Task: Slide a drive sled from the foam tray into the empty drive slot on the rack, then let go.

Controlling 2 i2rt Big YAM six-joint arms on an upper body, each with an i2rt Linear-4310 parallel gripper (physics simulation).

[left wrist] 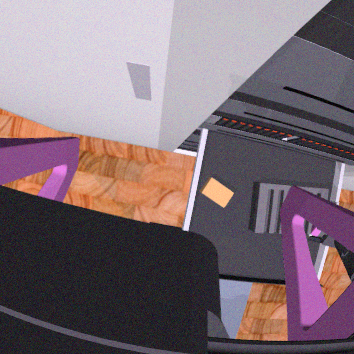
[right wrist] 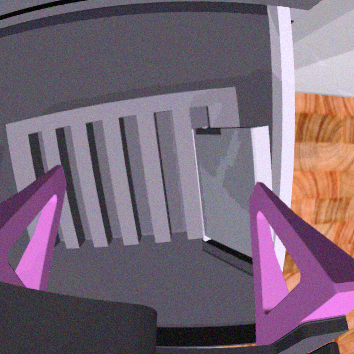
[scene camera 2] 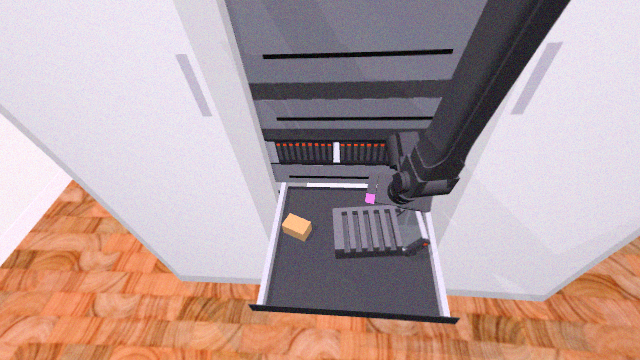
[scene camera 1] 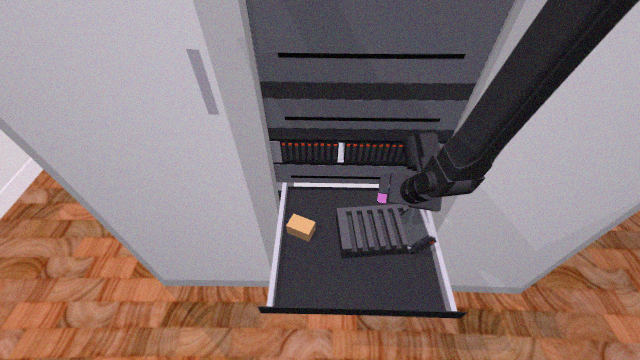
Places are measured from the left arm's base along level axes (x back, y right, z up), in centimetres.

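Pixels of known places: left gripper, fingertip midpoint: (left wrist: 185, 174); right gripper, fingertip midpoint: (right wrist: 158, 182) (scene camera 1: 401, 195).
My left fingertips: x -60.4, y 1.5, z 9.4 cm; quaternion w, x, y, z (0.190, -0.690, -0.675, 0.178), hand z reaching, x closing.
Behind a point stands the place of what it marks.
The drive sled (scene camera 1: 418, 227) @[z -45.9, x -54.2, y 47.9 cm] (scene camera 2: 414, 235) @[z -46.1, x -52.4, y 48.0 cm] (right wrist: 225, 185) @[z -46.9, x -56.3, y 47.1 cm] leans over at the right end of the grey foam tray (scene camera 1: 344, 230) @[z -49.1, x -54.7, y 28.8 cm] (scene camera 2: 339, 231) @[z -49.1, x -54.5, y 29.1 cm] (left wrist: 256, 206) @[z -49.7, x -55.8, y 27.4 cm] (right wrist: 150, 106) @[z -49.1, x -62.6, y 41.2 cm], beside its row of slots. The empty drive slot (scene camera 1: 341, 152) (scene camera 2: 336, 152) (left wrist: 290, 138) @[z -39.2, x -73.1, y 28.8 cm] shows as a bright gap in the row of red-marked drives. My right gripper (scene camera 1: 406, 201) @[z -38.3, x -58.7, y 42.6 cm] (scene camera 2: 397, 202) @[z -38.3, x -58.7, y 42.6 cm] (right wrist: 158, 182) @[z -38.3, x -58.7, y 42.6 cm] is open and empty above the tray; in the right wrist view one fingertip overlaps the sled's right edge. My left gripper (left wrist: 185, 174) @[z 9.3, x -60.4, y 1.5 cm] is open and empty, away from the tray.
An orange block (scene camera 1: 300, 227) @[z -50.6, x -56.3, y 16.6 cm] (scene camera 2: 297, 227) @[z -50.6, x -56.2, y 17.2 cm] (left wrist: 218, 192) @[z -50.5, x -57.5, y 16.9 cm] lies left of the tray in the pulled-out drawer (scene camera 1: 362, 313) @[z -53.6, x -34.8, y 32.7 cm] (scene camera 2: 352, 313) @[z -52.6, x -34.8, y 32.8 cm], which has light side rails. Large pale cabinet doors (scene camera 1: 125, 150) @[z -35.9, x -70.8, y -31.0 cm] (scene camera 2: 120, 150) @[z -35.3, x -70.7, y -33.9 cm] (left wrist: 85, 60) @[z -8.8, x -70.8, y -9.9 cm] flank the rack. The right arm covers the rack's right part in both scene views.
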